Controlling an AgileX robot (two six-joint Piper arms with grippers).
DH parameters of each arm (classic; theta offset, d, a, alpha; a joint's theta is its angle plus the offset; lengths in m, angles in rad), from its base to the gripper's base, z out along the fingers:
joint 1: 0 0.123 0 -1.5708
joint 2: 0.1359 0 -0.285 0
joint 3: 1.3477 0 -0.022 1.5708
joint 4: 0 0.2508 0 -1.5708
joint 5: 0 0 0.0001 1.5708
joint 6: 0 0.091 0 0
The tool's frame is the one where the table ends.
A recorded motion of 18 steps. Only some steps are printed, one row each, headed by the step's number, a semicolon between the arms.
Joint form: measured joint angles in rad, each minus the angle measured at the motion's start. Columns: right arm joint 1, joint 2, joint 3, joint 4, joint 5, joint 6; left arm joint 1, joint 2, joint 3, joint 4, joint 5, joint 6.
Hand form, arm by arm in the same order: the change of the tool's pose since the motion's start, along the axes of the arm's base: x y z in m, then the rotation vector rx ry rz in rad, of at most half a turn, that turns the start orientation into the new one. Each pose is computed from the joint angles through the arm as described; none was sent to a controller.
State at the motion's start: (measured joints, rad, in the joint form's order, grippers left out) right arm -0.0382 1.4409 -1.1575 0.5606 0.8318 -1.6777; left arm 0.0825 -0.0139 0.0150 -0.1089 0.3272 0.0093
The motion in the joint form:
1: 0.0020 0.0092 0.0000 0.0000 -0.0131 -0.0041; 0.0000 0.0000 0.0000 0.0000 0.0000 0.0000
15: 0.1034 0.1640 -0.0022 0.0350 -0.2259 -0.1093; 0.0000 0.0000 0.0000 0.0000 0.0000 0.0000
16: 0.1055 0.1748 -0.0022 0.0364 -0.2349 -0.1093; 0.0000 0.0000 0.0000 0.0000 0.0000 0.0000
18: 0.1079 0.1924 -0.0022 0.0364 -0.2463 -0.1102; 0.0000 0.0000 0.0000 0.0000 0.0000 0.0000
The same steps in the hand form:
1: 0.0027 0.0001 -0.0023 -0.0037 -0.0034 -0.0018; 0.0000 0.0000 0.0000 0.0000 0.0000 0.0000
15: 0.0411 0.0273 -0.0426 -0.0620 -0.0675 0.0559; 0.0000 0.0000 0.0000 0.0000 0.0000 0.0000
16: 0.0432 0.0279 -0.0460 -0.0627 -0.0641 0.0530; 0.0000 0.0000 0.0000 0.0000 0.0000 0.0000
18: 0.0464 0.0284 -0.0517 -0.0660 -0.0562 0.0504; 0.0000 0.0000 0.0000 0.0000 0.0000 0.0000

